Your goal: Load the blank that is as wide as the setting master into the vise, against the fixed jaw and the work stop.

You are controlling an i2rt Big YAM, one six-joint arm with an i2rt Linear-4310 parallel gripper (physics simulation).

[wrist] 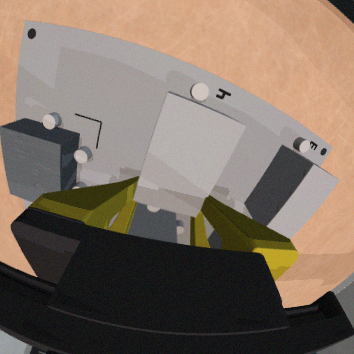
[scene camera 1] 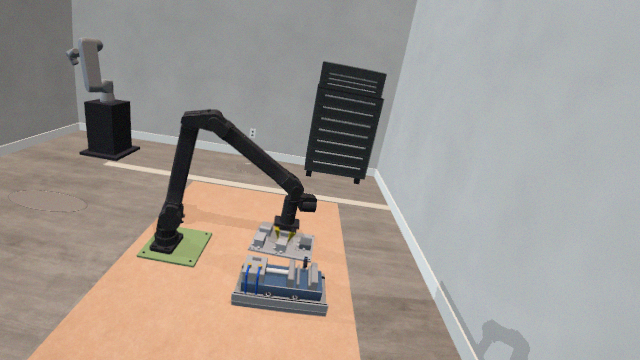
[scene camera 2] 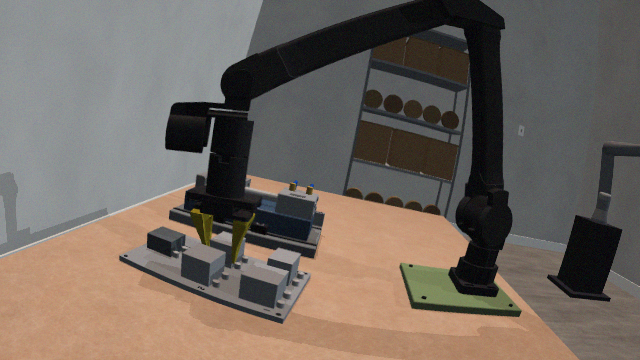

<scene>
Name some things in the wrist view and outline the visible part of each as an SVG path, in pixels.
My gripper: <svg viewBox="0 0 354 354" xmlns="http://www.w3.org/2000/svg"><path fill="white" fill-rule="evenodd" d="M0 261L0 330L31 346L46 351L46 354L311 354L354 334L354 329L333 291L325 292L310 304L283 308L282 299L274 281L296 261L298 252L288 237L225 205L211 195L204 198L196 217L190 216L190 245L127 234L137 201L132 200L139 176L118 182L42 193L10 224L11 232L36 276ZM203 215L221 238L221 249L210 248L206 237Z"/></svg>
A dark block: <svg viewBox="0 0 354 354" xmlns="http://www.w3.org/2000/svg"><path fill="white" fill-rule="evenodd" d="M0 125L2 158L10 194L33 202L42 193L72 189L76 184L77 161L73 154L78 149L78 132L57 126L48 129L42 122L29 118L21 118Z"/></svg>
</scene>
